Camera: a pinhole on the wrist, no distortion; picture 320 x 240 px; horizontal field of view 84.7 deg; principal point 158.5 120.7 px. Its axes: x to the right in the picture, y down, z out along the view. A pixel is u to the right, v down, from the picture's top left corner.
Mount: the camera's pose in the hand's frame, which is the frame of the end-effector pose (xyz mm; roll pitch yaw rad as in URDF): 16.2 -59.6 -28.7 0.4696 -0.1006 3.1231
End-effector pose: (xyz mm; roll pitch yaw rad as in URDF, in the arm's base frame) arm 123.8 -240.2 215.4 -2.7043 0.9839 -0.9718
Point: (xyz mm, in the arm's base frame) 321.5 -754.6 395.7
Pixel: behind the camera
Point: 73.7 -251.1 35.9
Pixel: 53.8 42.3
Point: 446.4 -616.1 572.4
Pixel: behind the camera
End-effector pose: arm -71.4 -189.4 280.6 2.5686 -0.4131 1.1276
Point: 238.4 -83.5 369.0
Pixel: 30.0 31.6
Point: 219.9 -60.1 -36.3
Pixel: 146.2 198.1
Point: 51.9 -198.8 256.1
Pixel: 159.0 56.3
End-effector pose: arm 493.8 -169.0 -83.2 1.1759 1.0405 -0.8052
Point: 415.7 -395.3 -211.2
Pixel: 61.9 203.3
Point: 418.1 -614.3 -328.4
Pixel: 32.2 197.3
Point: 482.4 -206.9 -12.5
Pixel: 283.7 38.9
